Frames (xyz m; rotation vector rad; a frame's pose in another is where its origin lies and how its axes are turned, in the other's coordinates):
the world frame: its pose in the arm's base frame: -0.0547 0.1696 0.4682 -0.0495 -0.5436 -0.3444
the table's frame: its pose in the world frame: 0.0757 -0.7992 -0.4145 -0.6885 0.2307 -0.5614
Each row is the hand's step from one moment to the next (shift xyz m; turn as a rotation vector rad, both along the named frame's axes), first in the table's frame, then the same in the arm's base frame.
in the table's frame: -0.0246 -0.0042 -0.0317 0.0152 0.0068 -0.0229
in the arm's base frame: -0.0190 0.0022 -0.0355 0.0108 -0.0206 -0.0161
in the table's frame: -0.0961 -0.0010 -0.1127 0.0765 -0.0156 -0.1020
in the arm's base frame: -0.0595 0.0198 -0.1342 0.0127 -0.1160 -0.0538
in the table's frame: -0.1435 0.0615 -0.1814 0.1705 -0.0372 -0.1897
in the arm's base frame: -0.0357 0.0470 -0.2319 0.0303 -0.2409 -0.0865
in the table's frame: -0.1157 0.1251 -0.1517 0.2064 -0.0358 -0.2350
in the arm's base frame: 0.0362 0.0639 -0.2160 0.0441 -0.2908 -0.1123
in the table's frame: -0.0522 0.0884 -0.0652 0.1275 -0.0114 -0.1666
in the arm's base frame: 0.0444 0.0425 -0.1049 0.0342 -0.1861 -0.0914
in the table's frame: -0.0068 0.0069 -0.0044 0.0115 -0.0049 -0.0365
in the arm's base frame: 0.0022 0.0058 -0.0086 -0.0026 -0.0288 -0.0256
